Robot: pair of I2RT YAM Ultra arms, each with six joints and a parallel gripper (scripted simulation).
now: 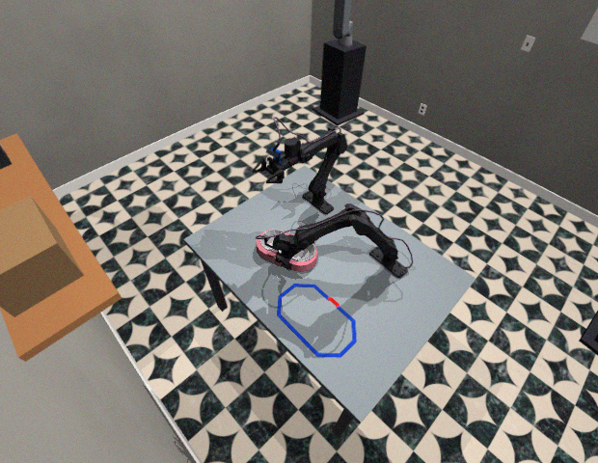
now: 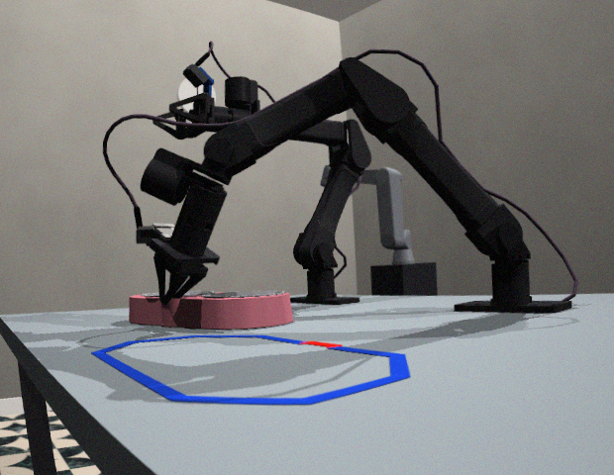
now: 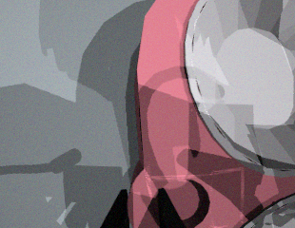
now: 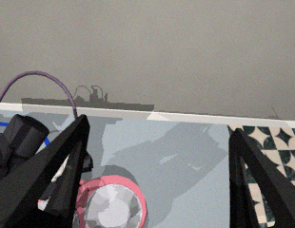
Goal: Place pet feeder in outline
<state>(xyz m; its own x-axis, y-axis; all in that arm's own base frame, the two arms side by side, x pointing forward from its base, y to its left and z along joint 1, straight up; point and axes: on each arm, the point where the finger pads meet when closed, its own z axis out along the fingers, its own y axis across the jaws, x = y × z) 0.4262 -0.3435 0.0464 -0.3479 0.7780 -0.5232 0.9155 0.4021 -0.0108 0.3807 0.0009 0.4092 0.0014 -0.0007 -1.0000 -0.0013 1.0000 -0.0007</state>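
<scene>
Now: the pet feeder 7 cm behind my left hand, 3 cm to the right of it and 2 cm below it. Round my left hand: blue taped outline: 4 cm ahead, 33 cm to the left, 5 cm below.
</scene>
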